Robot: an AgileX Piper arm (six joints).
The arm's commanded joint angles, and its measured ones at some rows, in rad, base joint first. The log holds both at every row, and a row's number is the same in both.
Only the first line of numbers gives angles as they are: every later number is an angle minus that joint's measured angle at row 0.
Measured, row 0:
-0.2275 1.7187 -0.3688 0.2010 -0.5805 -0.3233
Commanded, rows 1 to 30:
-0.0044 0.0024 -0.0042 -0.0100 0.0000 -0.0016
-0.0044 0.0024 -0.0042 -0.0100 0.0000 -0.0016
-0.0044 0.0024 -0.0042 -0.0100 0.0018 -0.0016
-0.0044 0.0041 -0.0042 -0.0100 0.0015 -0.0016
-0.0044 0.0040 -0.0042 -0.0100 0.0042 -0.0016
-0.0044 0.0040 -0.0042 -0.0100 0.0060 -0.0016
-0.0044 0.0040 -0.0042 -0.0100 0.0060 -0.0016
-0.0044 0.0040 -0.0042 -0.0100 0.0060 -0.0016
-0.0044 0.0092 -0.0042 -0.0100 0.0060 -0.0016
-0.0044 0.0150 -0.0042 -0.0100 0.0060 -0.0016
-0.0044 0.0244 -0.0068 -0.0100 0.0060 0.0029
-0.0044 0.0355 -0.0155 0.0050 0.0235 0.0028
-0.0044 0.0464 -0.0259 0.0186 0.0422 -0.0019
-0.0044 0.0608 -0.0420 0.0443 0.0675 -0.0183
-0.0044 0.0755 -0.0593 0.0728 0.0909 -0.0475
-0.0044 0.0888 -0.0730 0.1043 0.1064 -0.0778
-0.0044 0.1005 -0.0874 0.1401 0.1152 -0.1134
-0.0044 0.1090 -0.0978 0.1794 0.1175 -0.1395
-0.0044 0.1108 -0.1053 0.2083 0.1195 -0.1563
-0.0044 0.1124 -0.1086 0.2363 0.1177 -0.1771
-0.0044 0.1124 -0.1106 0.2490 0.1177 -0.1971
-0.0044 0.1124 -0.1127 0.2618 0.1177 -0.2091
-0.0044 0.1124 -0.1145 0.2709 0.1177 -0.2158
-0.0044 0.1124 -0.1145 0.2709 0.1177 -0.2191
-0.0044 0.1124 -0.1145 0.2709 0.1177 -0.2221
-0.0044 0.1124 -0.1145 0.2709 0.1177 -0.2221
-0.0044 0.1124 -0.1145 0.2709 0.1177 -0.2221
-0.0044 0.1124 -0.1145 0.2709 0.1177 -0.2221
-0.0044 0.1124 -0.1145 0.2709 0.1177 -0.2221
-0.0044 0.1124 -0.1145 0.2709 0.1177 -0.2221
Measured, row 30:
0.0000 0.1078 -0.1117 0.2470 0.1032 -0.2140
